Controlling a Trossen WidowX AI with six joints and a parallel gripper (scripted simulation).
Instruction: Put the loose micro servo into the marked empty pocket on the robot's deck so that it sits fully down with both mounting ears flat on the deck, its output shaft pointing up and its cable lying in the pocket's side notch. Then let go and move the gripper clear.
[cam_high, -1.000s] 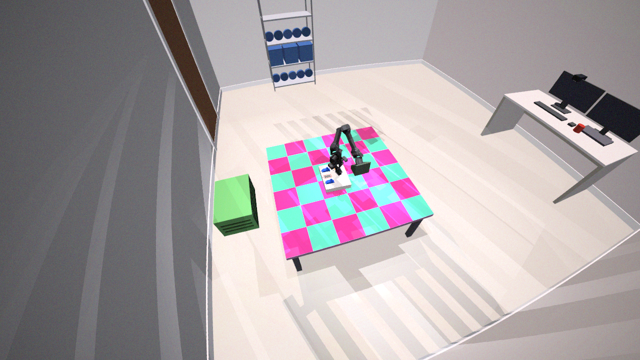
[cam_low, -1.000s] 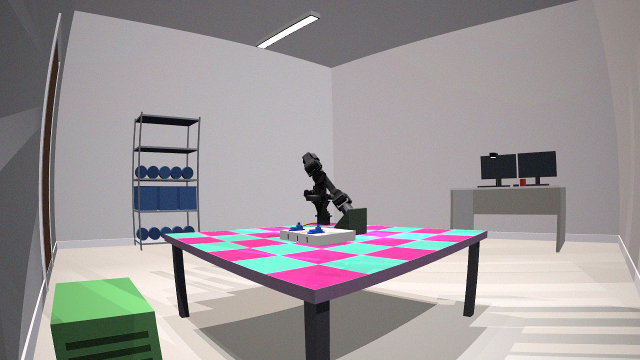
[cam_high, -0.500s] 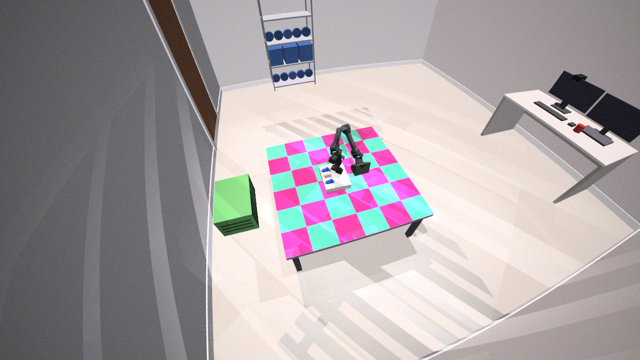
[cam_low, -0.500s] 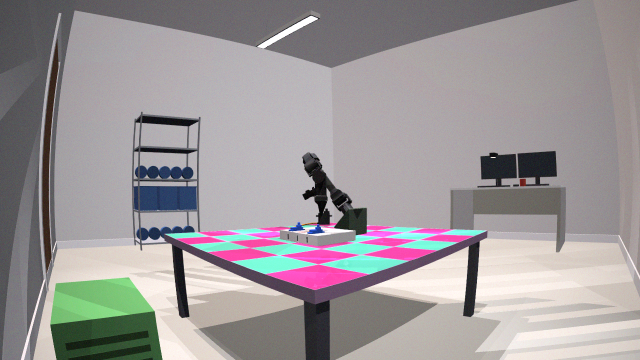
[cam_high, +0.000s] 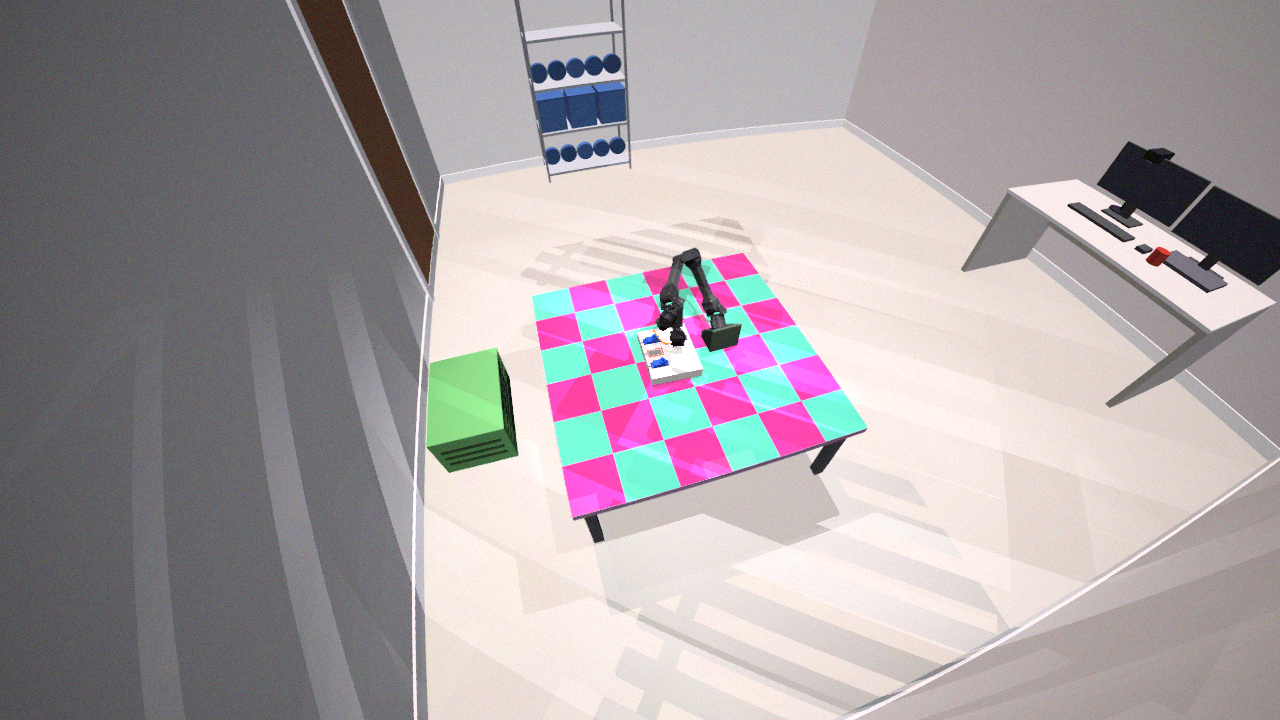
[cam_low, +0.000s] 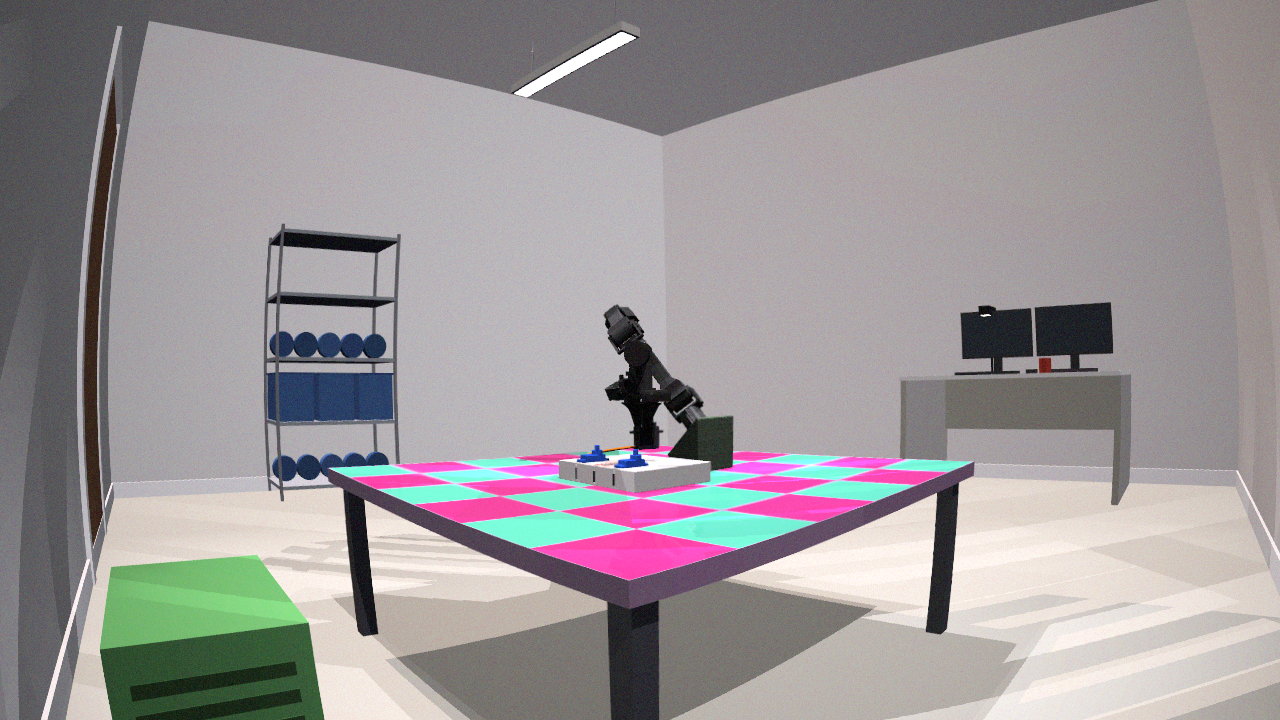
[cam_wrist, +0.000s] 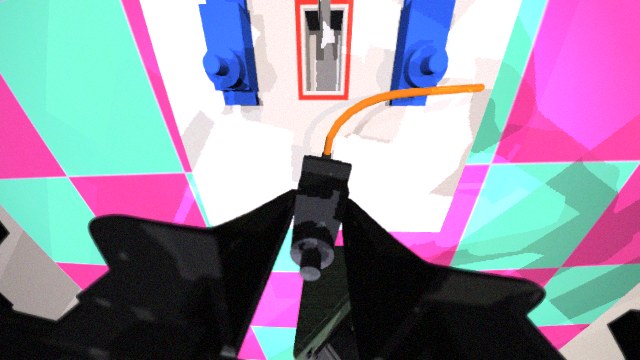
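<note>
Now: the white deck 1 cm behind my gripper tip and 10 cm below it.
</note>
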